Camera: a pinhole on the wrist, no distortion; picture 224 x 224 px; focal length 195.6 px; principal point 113.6 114.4 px. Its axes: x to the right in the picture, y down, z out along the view. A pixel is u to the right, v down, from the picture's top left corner.
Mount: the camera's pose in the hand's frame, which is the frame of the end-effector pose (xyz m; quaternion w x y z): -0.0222 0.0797 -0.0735 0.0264 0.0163 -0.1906 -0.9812
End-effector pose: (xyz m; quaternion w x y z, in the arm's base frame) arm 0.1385 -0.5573 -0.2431 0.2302 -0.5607 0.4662 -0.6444
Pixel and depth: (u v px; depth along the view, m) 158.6 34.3 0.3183
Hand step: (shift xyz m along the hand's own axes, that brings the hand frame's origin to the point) -0.1146 0.3149 0.1710
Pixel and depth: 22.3 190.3 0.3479
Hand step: 0.1314 0.0939 0.3031
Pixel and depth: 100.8 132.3 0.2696
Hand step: -0.0148 0.1585 0.1860
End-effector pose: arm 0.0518 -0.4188 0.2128 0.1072 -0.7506 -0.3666 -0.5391
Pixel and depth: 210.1 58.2 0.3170
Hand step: -0.1958 0.2733 0.1827
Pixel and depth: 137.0 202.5 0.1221
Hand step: -0.0394 0.0735 0.0600
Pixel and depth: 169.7 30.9 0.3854
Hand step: -0.1562 0.3694 0.2196
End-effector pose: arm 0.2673 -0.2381 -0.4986 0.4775 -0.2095 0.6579 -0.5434
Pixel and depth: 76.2 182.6 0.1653
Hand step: 0.0050 0.0898 0.1020
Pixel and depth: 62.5 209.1 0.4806
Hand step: 0.0935 0.0509 0.4619
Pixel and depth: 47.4 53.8 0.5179
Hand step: 0.1237 0.4317 0.3502
